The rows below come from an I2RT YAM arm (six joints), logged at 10 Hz.
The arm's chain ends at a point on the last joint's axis. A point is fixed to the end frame.
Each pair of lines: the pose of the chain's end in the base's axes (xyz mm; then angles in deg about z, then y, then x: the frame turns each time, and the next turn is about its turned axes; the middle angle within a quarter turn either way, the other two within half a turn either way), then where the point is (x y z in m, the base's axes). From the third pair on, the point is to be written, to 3 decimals.
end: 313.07 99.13 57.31 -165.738 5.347 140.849
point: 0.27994 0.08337 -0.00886
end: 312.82 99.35 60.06 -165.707 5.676 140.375
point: 0.27995 0.08417 -0.00638
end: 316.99 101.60 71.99 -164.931 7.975 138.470
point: 0.286 0.089 0.004
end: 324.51 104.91 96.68 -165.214 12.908 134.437
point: 0.299 0.098 0.026
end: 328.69 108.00 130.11 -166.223 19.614 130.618
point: 0.310 0.108 0.057
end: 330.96 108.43 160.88 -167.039 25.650 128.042
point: 0.319 0.113 0.086
